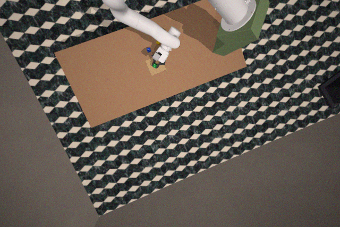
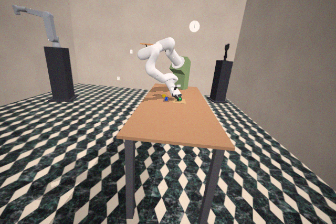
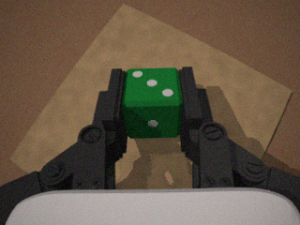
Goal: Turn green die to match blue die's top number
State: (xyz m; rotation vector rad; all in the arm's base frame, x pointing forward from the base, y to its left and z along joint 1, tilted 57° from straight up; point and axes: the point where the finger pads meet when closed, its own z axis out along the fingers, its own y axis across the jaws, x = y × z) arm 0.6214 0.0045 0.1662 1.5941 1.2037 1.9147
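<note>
My hand is 10 mm short of the green die. Round my hand: tan mat 30 mm below; then blue die 130 mm to the right, 30 mm behind, 10 mm below; then yellow die 140 mm to the right, 140 mm behind, 10 mm below.
</note>
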